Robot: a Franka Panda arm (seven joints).
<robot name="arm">
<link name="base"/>
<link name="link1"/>
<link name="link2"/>
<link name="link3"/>
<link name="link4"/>
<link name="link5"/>
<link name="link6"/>
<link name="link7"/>
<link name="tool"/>
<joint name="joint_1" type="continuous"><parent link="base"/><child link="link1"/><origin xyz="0 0 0.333"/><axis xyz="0 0 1"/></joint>
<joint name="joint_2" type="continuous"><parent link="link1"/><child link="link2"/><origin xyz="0 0 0"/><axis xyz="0 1 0"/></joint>
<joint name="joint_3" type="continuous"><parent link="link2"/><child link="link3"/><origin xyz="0 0 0.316"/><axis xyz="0 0 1"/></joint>
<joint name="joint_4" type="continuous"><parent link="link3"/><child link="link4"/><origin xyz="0.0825 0 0"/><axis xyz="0 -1 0"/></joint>
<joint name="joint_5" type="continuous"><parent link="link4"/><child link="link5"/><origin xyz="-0.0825 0 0.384"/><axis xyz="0 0 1"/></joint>
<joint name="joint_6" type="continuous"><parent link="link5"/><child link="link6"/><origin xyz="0 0 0"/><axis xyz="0 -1 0"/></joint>
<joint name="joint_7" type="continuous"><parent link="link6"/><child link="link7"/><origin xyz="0.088 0 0"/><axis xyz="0 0 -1"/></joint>
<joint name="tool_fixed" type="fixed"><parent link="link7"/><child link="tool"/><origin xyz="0 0 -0.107" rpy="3.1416 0 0"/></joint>
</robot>
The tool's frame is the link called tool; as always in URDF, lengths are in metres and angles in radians. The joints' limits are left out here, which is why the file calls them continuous.
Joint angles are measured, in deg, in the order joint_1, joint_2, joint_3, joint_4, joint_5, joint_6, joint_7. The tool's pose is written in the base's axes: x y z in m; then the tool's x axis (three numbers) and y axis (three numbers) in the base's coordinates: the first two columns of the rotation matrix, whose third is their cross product. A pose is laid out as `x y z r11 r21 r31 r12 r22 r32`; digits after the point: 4 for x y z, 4 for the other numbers.
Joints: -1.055 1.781 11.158 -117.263 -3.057 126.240 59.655
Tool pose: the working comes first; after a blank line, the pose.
Where each joint sits with the arm in this pose, in the base's axes (m; each line is computed from the numbers above, not from the rounded line before):
joint_1: 0.0000 0.0000 0.3330
joint_2: 0.0000 0.0000 0.3330
joint_3: 0.0098 -0.0002 0.6488
joint_4: 0.0910 0.0143 0.6463
joint_5: 0.4609 0.0809 0.5323
joint_6: 0.4609 0.0809 0.5323
joint_7: 0.5463 0.0988 0.5433
the tool: 0.5603 0.0973 0.4372

0.5603 0.0973 0.4372 0.6636 -0.7416 0.0984 -0.7365 -0.6707 -0.0876
